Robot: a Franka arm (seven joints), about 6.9 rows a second.
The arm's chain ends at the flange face. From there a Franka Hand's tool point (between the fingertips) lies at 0.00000 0.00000 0.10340 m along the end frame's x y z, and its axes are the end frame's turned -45 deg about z.
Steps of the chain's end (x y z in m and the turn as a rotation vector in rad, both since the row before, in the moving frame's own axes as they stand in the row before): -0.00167, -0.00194, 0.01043, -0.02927, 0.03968, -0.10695; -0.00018, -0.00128, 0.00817, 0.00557, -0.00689, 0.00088; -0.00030, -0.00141, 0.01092, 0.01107, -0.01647, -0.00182; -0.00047, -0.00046, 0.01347, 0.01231, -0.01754, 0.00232; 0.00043, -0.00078, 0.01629, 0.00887, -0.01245, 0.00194
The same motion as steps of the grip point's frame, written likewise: 0.00122, 0.00244, 0.01030, -0.04876, 0.00736, -0.10695; 0.00068, -0.00194, 0.00817, 0.00881, -0.00093, 0.00088; 0.00039, -0.00322, 0.01090, 0.01947, -0.00382, -0.00182; -0.00039, -0.00284, 0.01345, 0.02111, -0.00370, 0.00232; 0.00060, -0.00181, 0.01628, 0.01508, -0.00253, 0.00194
